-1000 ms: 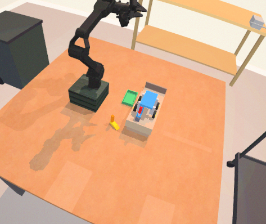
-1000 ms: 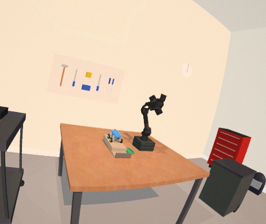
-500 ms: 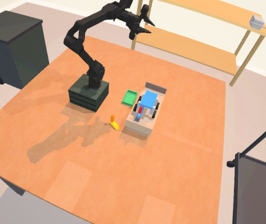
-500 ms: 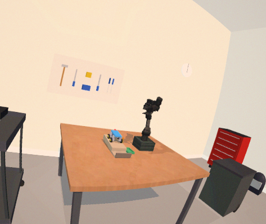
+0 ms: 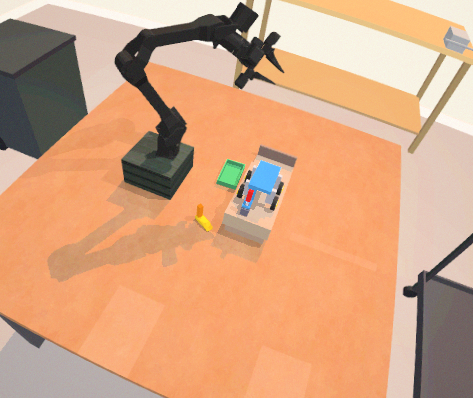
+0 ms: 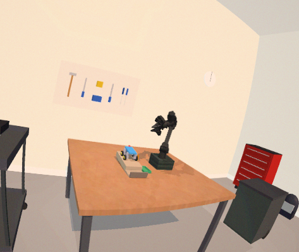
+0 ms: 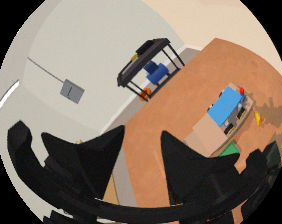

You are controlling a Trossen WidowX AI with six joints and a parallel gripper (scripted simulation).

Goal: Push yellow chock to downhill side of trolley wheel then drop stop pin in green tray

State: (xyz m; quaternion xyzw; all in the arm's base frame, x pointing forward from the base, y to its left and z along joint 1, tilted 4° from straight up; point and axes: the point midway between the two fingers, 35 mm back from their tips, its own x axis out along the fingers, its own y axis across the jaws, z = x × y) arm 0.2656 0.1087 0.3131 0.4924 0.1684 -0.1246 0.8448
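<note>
Now: the yellow chock 120 mm behind my gripper tip, 300 mm to the right of it and 370 mm below it. Also, from my gripper tip: blue trolley 30 mm ahead, 180 mm to the right, 280 mm below; then red-headed stop pin 270 mm to the right, 260 mm below; then beige ramp 30 mm ahead, 170 mm to the right, 340 mm below.
</note>
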